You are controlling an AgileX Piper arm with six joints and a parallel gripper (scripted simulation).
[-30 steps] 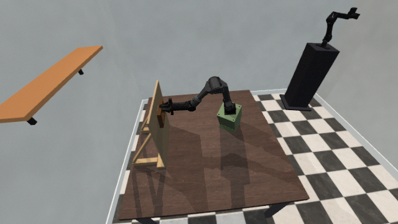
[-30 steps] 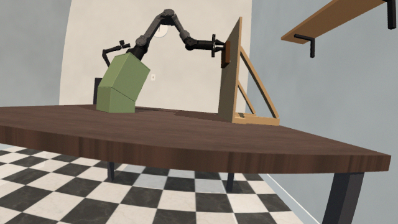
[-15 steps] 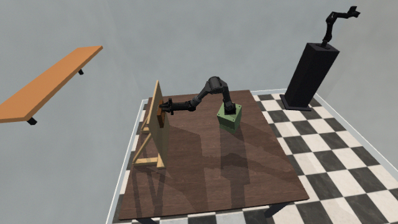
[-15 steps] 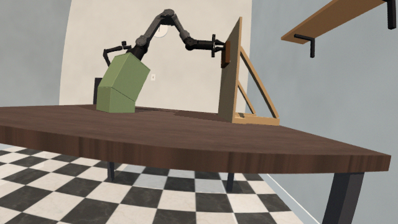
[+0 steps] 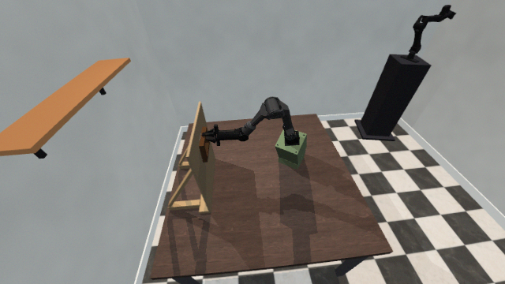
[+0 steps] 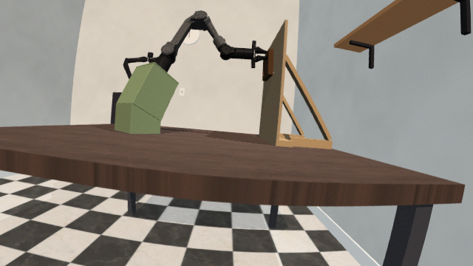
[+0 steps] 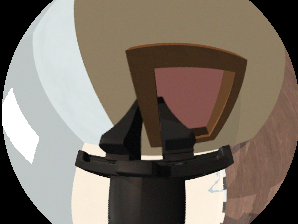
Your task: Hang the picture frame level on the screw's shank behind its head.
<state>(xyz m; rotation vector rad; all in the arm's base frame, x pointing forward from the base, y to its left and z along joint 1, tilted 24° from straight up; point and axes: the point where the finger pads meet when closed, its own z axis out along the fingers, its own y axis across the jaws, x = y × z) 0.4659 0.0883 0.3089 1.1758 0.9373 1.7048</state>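
My hand is 10 mm short of the brown picture frame, 10 mm to the right of it and 60 mm above it.
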